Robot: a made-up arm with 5 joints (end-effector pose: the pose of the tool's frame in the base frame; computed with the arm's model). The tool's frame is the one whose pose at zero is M. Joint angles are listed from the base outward.
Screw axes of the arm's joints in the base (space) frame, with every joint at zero. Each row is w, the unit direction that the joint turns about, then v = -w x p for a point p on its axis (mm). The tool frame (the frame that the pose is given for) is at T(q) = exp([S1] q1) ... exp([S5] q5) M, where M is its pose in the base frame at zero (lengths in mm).
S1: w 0 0 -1 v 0.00 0.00 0.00
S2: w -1 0 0 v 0.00 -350.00 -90.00
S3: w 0 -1 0 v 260.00 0.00 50.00
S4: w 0 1 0 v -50.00 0.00 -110.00
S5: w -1 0 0 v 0.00 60.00 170.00
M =
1 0 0 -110.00
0 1 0 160.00
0 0 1 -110.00
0 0 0 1
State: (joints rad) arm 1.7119 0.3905 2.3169 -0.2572 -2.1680
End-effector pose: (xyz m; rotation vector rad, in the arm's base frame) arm 0.1966 -0.2233 0.3113 -0.1409 -0.7373 1.0033
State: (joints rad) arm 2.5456 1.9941 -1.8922 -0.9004 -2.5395
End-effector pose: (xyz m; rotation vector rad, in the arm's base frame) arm 0.1194 0.3452 0.0827 0.6563 0.9340 2.7099
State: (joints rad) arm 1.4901 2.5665 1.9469 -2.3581 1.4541
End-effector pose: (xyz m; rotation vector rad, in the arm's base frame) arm -0.2735 -0.0925 0.2586 -0.2832 -2.1034 0.4060
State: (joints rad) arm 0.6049 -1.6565 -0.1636 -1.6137 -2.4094
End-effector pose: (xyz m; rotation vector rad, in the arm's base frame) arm 0.0494 0.1849 0.6752 -1.2437 2.1508 -0.9062
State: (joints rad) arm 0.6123 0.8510 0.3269 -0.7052 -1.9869
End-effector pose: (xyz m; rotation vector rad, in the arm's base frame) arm -0.0522 -0.1536 -0.1195 0.8935 -0.4476 0.5149
